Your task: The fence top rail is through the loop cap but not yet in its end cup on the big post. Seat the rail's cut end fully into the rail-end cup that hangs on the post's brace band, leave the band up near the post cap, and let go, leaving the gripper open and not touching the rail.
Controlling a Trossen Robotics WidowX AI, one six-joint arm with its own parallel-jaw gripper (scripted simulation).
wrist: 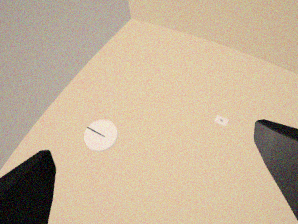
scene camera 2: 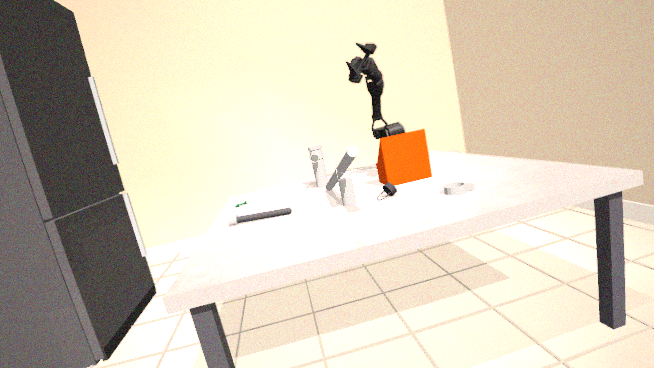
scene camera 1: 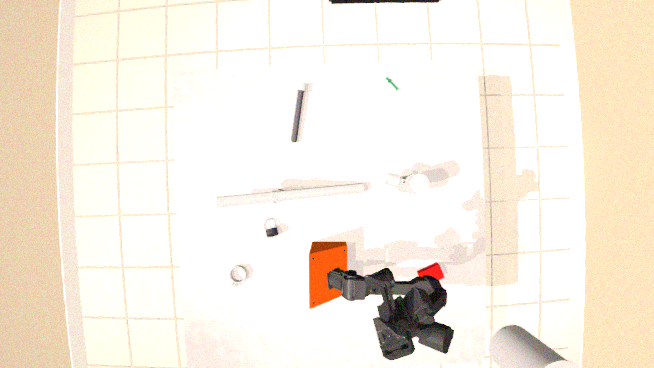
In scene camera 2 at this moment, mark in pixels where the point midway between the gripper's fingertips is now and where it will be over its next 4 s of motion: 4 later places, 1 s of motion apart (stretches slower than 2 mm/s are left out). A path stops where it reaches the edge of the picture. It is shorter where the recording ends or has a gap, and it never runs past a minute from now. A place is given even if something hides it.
My gripper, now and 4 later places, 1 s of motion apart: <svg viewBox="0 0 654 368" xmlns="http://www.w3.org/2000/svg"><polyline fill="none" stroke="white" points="351,52 322,138 316,146 316,153 313,162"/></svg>
